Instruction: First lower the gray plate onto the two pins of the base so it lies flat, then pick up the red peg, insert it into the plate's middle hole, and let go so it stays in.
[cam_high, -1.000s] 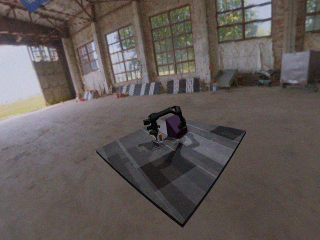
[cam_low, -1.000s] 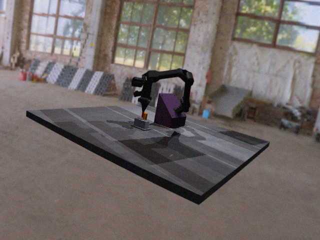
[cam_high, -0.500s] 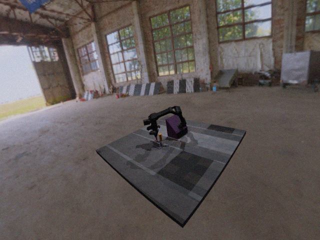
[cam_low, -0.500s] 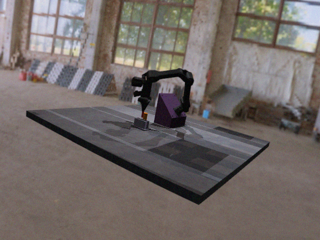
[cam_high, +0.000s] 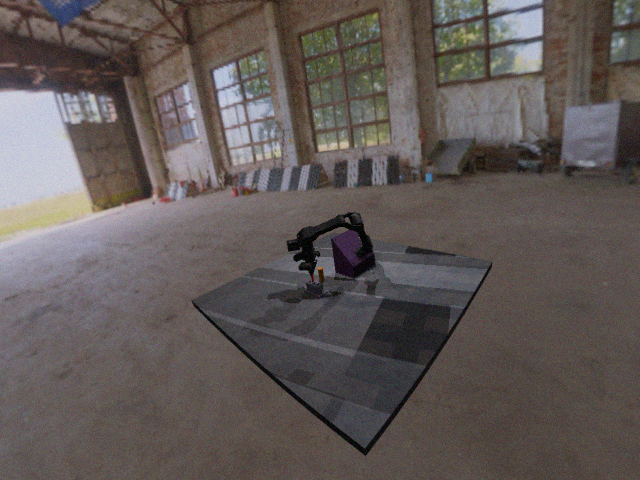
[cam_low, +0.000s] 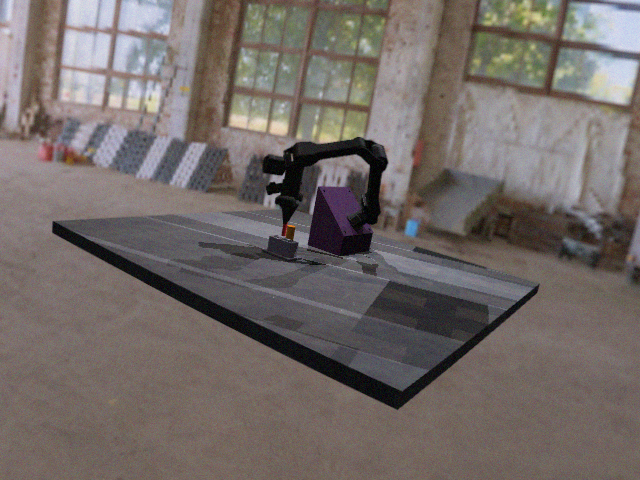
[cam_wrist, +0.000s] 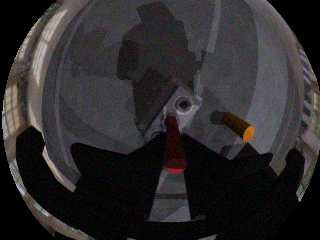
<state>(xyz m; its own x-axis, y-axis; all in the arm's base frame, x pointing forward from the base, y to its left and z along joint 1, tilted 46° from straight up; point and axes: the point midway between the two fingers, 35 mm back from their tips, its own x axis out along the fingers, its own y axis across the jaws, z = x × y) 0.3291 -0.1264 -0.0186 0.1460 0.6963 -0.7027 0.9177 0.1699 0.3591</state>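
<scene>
Now: the gray plate 6 cm below my gripper tip. The rest, counted from my gripper tip: orange peg: 12 cm behind, 5 cm to the right, 7 cm below; then red peg: right at my gripper tip; then base: 1 cm to the left, 10 cm below.
</scene>
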